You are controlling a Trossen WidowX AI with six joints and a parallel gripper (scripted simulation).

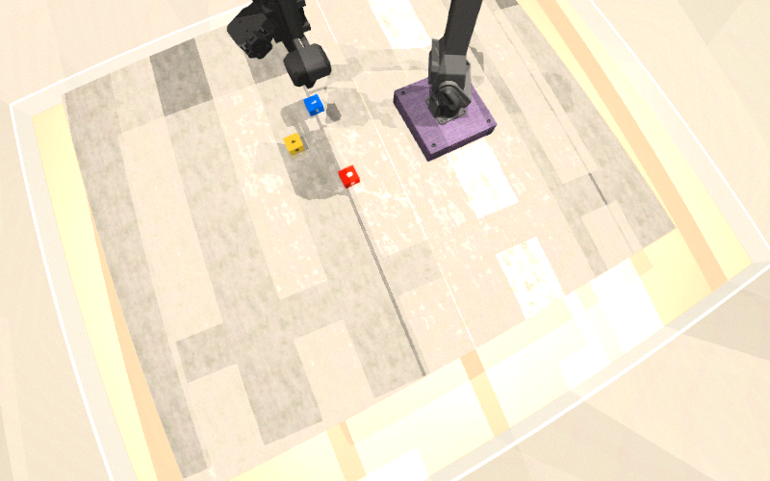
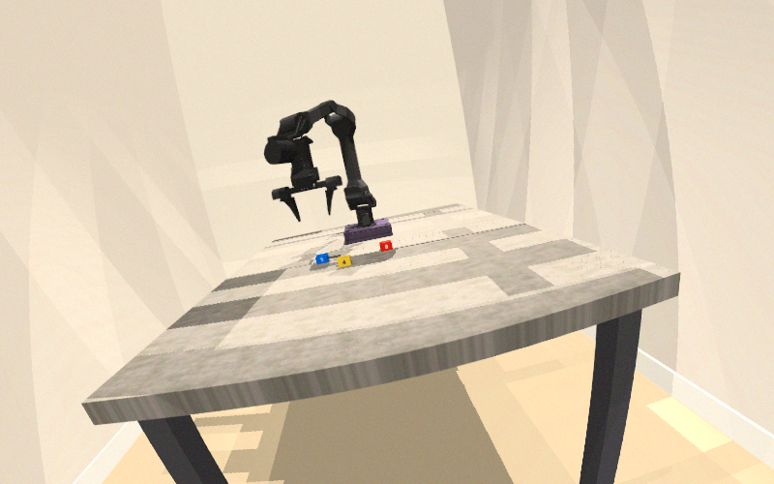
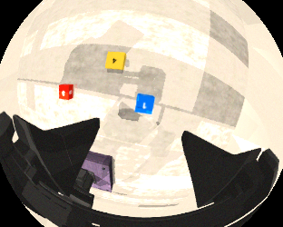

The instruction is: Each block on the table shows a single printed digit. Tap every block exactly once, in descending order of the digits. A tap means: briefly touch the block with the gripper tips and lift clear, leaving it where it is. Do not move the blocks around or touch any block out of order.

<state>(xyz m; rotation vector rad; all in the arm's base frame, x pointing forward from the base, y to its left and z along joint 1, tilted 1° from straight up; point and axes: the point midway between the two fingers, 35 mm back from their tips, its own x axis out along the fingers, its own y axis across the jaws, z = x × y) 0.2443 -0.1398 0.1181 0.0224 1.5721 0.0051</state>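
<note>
The red block lies 18 cm to the left of my gripper tip and 11 cm below it. From my gripper tip the other things lie so: yellow block 7 cm ahead, 6 cm to the left, 11 cm below; blue block 1 cm behind, 1 cm to the right, 11 cm below.
</note>
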